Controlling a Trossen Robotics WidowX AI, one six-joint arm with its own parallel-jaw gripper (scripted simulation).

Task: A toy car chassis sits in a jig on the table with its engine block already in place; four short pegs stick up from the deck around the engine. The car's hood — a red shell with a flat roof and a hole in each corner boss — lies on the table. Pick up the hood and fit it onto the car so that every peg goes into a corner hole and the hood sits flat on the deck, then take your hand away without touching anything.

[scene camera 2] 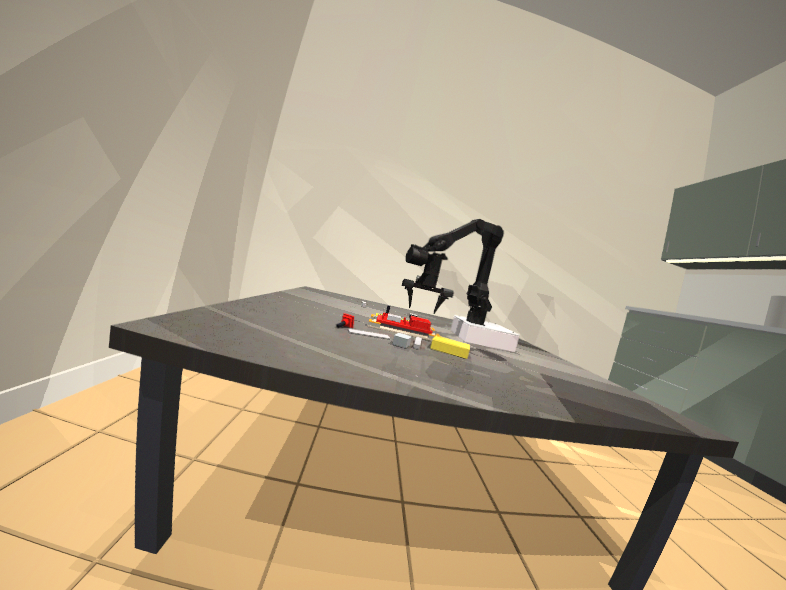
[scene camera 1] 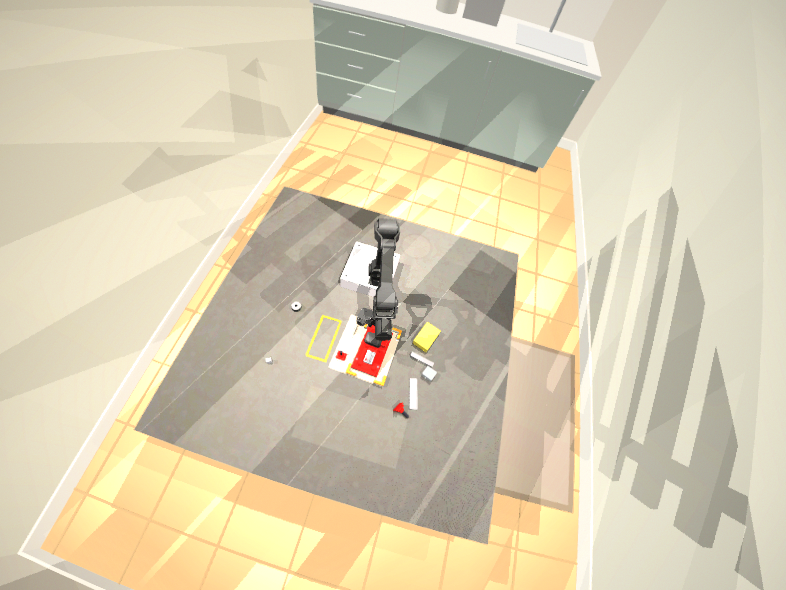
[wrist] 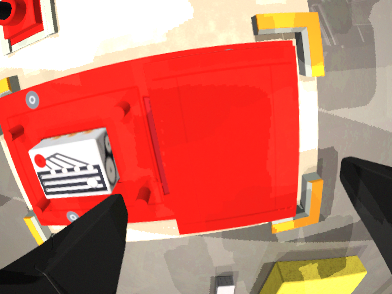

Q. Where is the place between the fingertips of the gripper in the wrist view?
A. At 238, 188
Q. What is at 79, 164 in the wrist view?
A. A white engine block.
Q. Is the gripper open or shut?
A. Open.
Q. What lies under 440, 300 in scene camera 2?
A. The gripper.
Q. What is the gripper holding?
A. Nothing.
